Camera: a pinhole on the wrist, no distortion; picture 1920 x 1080 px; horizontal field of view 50.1 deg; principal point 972.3 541.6 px. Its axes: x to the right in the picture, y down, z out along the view. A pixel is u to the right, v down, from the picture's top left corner.
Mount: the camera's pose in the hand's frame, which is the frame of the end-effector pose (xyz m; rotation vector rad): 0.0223 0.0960 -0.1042 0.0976 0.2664 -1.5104
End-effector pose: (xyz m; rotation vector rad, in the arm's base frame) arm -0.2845 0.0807 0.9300 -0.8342 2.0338 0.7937
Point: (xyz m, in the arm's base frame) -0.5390 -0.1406 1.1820
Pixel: behind the camera
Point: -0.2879 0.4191 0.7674
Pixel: 143.5 437.0
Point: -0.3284 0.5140 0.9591
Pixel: outside the picture
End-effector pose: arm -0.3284 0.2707 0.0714 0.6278 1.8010 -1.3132
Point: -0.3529 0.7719 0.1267
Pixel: behind the camera
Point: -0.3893 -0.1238 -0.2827
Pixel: outside the picture
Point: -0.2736 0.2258 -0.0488
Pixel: 558.7 894.5
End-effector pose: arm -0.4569 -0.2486 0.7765 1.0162 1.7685 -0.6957
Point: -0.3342 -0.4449 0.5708
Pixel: 923.7 695.4
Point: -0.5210 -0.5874 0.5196
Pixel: 1785.5 737.2
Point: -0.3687 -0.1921 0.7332
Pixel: 320.9 668.4
